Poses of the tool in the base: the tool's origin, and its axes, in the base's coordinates. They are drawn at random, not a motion.
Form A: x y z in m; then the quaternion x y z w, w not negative.
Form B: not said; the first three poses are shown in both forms.
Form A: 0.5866 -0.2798 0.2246 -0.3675 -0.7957 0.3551 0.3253
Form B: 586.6 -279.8 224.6 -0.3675 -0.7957 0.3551 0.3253
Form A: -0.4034 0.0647 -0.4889 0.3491 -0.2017 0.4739 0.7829
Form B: -403.4 64.7 -488.9 0.3491 -0.2017 0.4739 0.7829
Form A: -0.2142 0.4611 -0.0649 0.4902 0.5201 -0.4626 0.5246
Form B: -214.2 461.1 -64.9 0.4902 0.5201 -0.4626 0.5246
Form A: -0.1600 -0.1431 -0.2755 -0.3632 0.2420 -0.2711 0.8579
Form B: -160.0 -143.1 -275.5 -0.3632 0.2420 -0.2711 0.8579
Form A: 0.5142 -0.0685 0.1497 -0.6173 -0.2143 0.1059 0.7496
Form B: 514.2 -68.5 149.7 -0.6173 -0.2143 0.1059 0.7496
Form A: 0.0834 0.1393 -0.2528 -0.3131 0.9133 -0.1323 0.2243
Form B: 83.4 139.3 -252.8 -0.3131 0.9133 -0.1323 0.2243
